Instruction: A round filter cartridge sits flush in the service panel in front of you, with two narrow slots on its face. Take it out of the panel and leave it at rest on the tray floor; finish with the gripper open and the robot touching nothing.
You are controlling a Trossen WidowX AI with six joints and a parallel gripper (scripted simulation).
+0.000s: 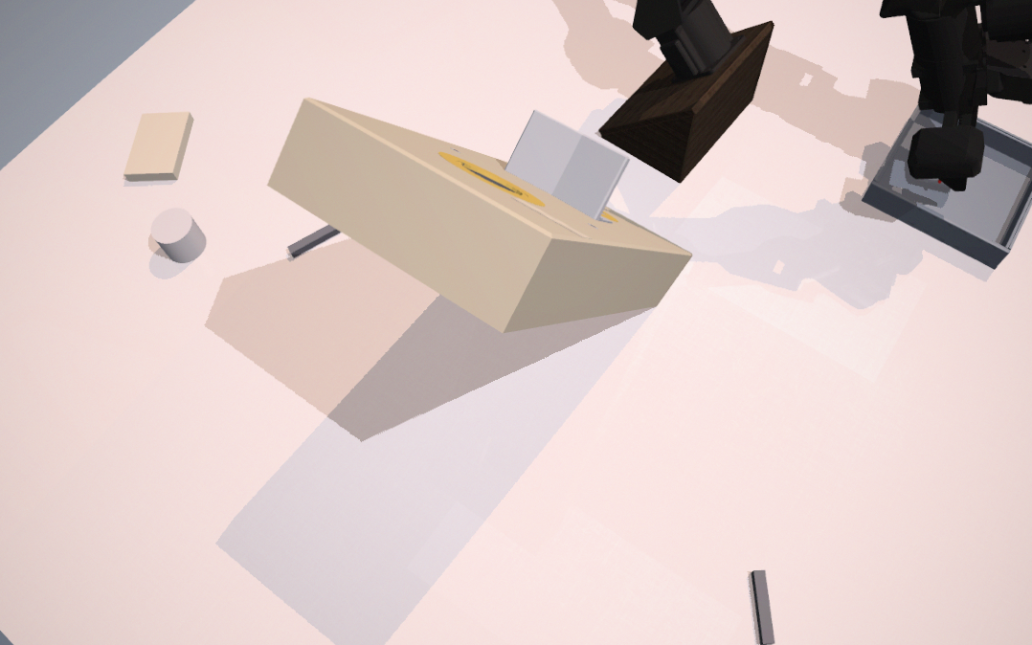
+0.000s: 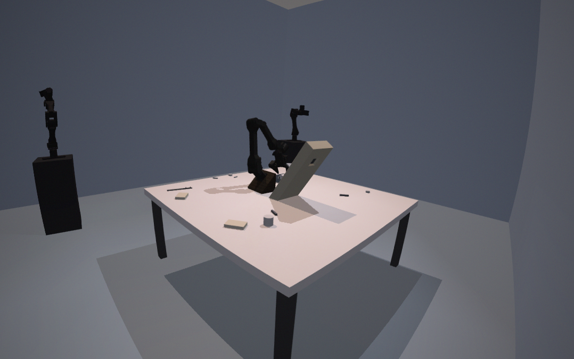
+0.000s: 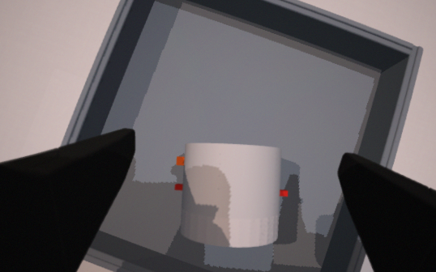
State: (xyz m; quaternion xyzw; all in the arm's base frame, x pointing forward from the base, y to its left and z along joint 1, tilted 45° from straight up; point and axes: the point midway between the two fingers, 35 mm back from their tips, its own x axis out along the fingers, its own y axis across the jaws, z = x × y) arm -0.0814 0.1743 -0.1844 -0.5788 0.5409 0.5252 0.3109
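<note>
My gripper tip is 2 cm to the left of the round filter cartridge, 2 cm above it and 1 cm short of it. Round my gripper tip: grey tray 4 cm below, 1 cm to the left.
</note>
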